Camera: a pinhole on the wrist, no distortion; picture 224 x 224 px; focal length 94.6 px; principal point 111.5 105.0 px. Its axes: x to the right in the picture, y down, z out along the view. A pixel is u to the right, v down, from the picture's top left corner.
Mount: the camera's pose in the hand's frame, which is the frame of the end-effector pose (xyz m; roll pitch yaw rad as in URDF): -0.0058 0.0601 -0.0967 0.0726 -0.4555 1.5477
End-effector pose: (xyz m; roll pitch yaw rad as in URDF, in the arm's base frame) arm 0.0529 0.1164 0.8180 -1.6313 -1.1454 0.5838
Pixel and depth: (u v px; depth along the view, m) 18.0 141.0 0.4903
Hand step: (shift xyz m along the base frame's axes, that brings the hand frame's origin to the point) -0.5996 -0.1840 0.0844
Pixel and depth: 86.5 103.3 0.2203
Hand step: -0.1046 0.0268 0.0446
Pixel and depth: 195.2 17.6 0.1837
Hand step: 0.0970 0.2084 0.1071
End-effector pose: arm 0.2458 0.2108 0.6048 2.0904 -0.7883 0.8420
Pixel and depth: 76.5 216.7 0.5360
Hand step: 0.0263 -0.1422 -0.7693
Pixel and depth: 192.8 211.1 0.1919
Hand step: 0.0415 -0.2551 -0.1276
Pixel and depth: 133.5 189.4 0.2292
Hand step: 0.0367 -0.1522 -0.1856
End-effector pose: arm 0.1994 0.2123 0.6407 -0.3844 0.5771 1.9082
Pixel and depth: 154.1 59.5 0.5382
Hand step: -0.3631 0.3765 0.1968
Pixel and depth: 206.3 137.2 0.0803
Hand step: -0.0772 -0.0649 -0.0064
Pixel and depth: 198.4 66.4 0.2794
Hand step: -0.3073 0.1106 0.0770
